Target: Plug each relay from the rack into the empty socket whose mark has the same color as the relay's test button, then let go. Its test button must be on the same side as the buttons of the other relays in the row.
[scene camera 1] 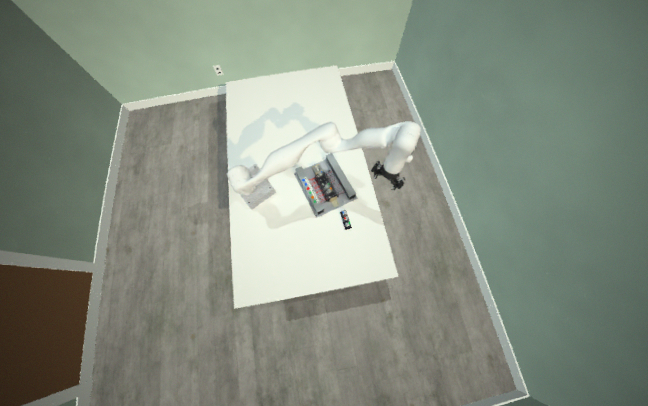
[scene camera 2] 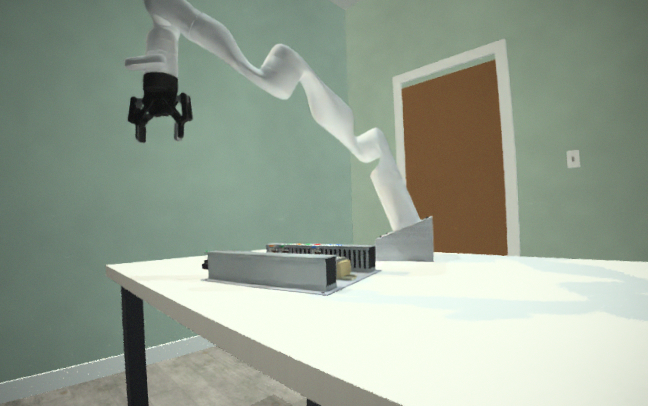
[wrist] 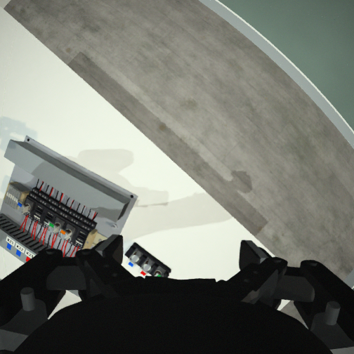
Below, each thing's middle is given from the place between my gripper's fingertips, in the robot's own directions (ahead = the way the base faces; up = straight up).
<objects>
I see the panel (scene camera 1: 327, 206) 190 mm behind my hand, 230 mm to the left of it and 310 mm below it.
</objects>
